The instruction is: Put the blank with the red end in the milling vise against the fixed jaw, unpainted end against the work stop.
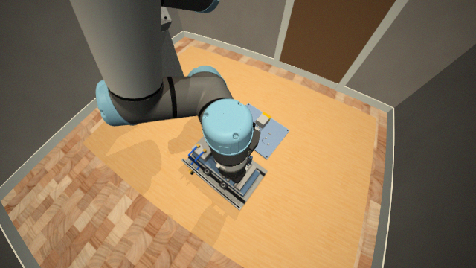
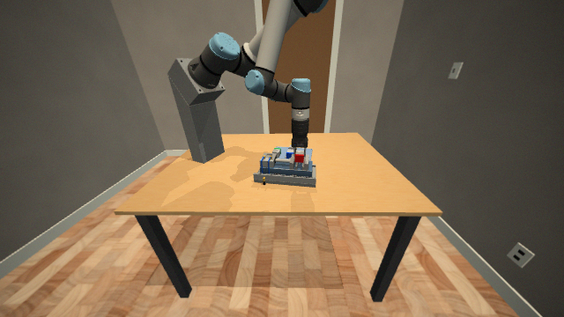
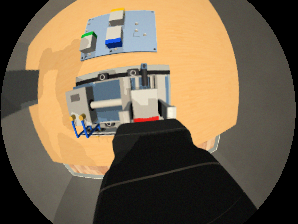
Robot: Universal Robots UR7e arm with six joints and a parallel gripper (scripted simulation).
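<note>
The red-ended blank is 2 cm below my hand. Also, from my hand: fixed jaw 3 cm ahead, 1 cm to the right, 5 cm below; milling vise 5 cm behind, 4 cm to the left, 9 cm below; work stop 3 cm ahead, 4 cm to the left, 4 cm below.
</note>
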